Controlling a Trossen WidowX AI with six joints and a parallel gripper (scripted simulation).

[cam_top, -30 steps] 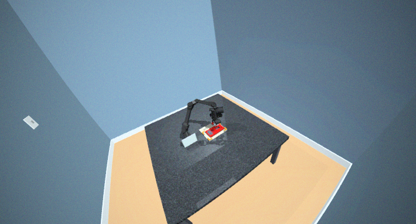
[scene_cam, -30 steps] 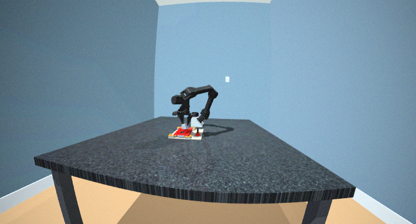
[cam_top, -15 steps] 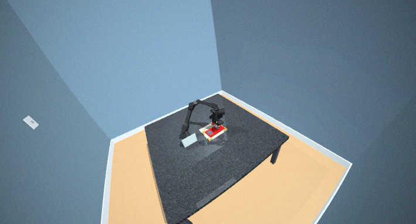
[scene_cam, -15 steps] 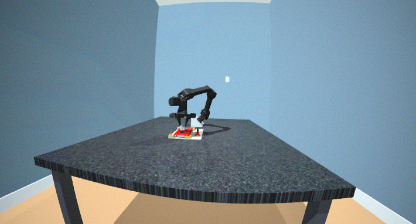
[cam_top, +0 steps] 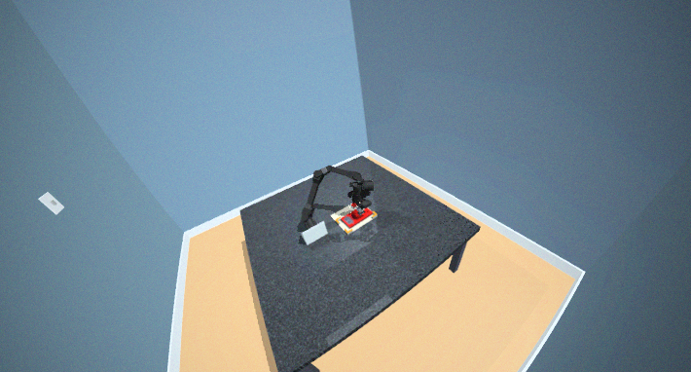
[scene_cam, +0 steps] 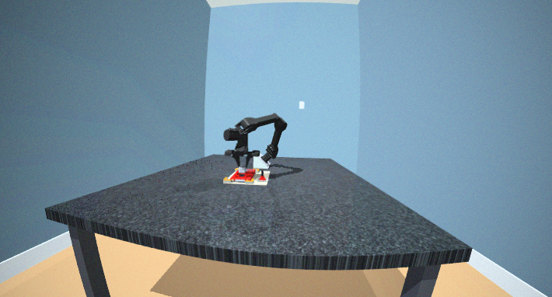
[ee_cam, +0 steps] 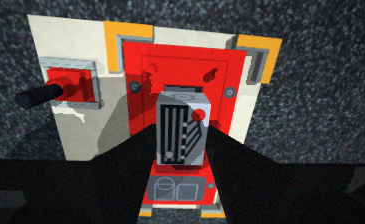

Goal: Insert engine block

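My gripper tip is 1 cm above the grey engine block.
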